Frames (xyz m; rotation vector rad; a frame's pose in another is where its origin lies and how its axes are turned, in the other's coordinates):
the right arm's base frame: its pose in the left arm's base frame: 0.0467 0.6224 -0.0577 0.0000 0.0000 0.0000
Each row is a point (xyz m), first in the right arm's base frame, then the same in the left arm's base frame.
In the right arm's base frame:
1: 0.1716 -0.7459 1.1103
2: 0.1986 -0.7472 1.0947
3: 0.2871 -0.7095 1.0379
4: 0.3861 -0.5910 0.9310
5: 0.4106 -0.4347 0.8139
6: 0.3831 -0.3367 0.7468
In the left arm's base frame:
1: 0.2183 -0.1235 1.0526
2: 0.2453 -0.1248 1.0370
3: 0.3338 -0.0871 0.9802
4: 0.4328 0.0314 0.8733
5: 0.4573 0.1877 0.7562
6: 0.4298 0.2857 0.6891

